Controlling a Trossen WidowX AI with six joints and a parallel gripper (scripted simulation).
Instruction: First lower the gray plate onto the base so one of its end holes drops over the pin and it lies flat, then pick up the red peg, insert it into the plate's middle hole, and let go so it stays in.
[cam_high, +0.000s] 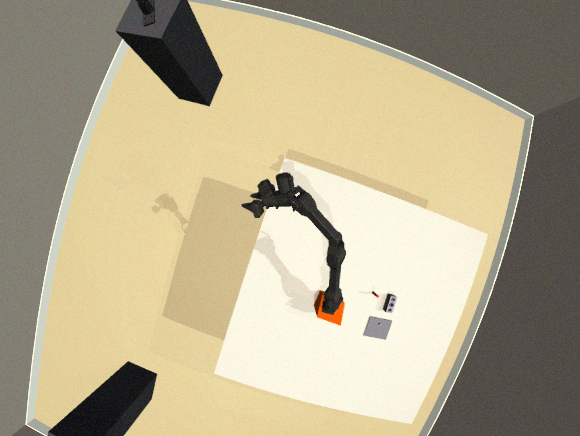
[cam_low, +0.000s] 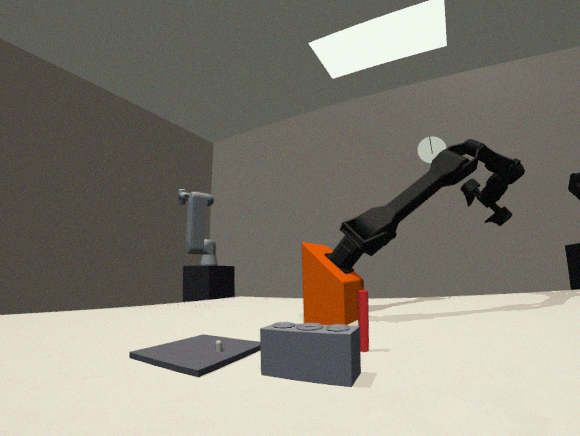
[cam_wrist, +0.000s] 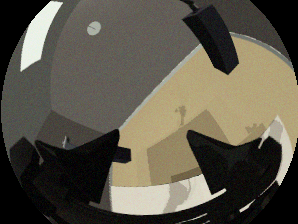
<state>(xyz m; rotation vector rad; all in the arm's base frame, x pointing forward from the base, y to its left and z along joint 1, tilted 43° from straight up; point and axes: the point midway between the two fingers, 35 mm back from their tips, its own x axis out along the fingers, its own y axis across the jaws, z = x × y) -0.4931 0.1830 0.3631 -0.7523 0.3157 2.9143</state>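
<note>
My gripper tip is 86 cm short of the plate, 29 cm to the left of it and 25 cm above it. The rest, counted from my gripper tip: red peg: 76 cm ahead, 26 cm to the right, 24 cm below; then base: 86 cm ahead, 43 cm to the right, 28 cm below.
</note>
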